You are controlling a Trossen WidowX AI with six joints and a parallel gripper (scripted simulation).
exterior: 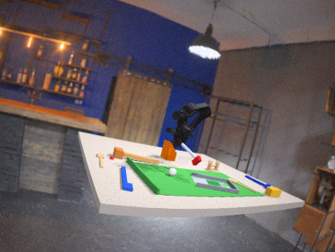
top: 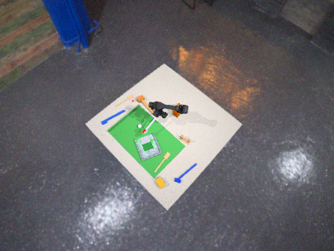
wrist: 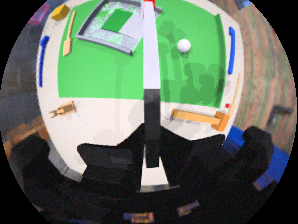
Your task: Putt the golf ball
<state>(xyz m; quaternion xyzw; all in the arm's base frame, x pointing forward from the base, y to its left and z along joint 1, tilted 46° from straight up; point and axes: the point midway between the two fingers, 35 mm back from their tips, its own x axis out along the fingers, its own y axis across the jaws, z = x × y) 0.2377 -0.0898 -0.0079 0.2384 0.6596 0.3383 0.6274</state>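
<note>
Now: gripper tip 12 cm short of the red putter and 2 cm to the right of it. From my gripper tip the other things lie so: white golf ball (20 cm ahead, 9 cm to the right, 12 cm below); yellow block (46 cm ahead, 52 cm to the left, 12 cm below).
</note>
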